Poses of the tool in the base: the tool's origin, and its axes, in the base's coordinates. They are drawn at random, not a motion.
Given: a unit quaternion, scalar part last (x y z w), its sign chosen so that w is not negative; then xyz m.
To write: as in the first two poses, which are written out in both.
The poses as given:
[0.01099 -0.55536 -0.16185 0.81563 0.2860 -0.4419 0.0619]
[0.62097 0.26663 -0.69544 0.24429 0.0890 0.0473 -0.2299]
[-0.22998 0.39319 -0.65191 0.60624 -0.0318 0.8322 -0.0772]
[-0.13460 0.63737 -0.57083 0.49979 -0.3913 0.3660 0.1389]
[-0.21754 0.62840 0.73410 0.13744 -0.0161 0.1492 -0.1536]
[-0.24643 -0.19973 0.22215 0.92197 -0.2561 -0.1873 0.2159]
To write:
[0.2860 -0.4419 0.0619 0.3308 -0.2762 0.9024 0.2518 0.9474 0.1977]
[0.0890 0.0473 -0.2299 -0.1094 -0.0086 -0.9940 0.6709 -0.7385 -0.0675]
[-0.0318 0.8322 -0.0772 -0.1592 -0.9713 -0.1769 0.6096 0.0442 -0.7915]
[-0.3913 0.3660 0.1389 -0.4642 -0.7422 -0.4834 0.3990 0.3121 -0.8622]
[-0.0161 0.1492 -0.1536 -0.8676 -0.0716 -0.4921 -0.4752 -0.1724 0.8628]
[-0.2561 -0.1873 0.2159 0.8215 0.5081 0.2588 -0.3112 0.7798 -0.5431]

